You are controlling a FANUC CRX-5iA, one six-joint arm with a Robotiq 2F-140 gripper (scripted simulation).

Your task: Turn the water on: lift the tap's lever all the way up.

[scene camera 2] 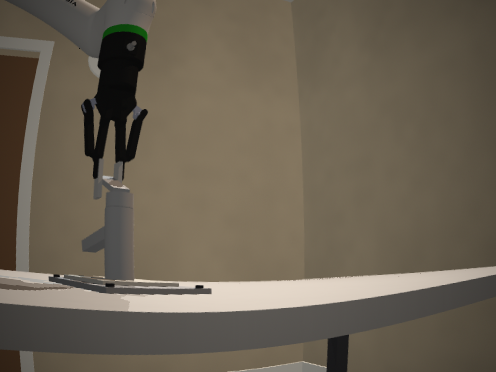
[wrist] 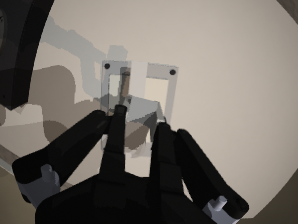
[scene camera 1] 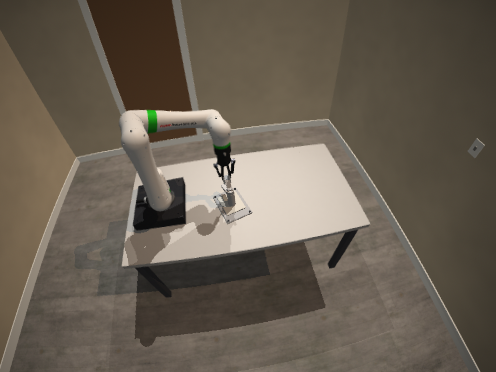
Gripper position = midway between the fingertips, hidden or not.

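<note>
The gripper (scene camera 2: 107,199) appears in the scene, and the wrist view shows the gripper (wrist: 141,107) too. A tap (wrist: 156,89) is also visible.
</note>
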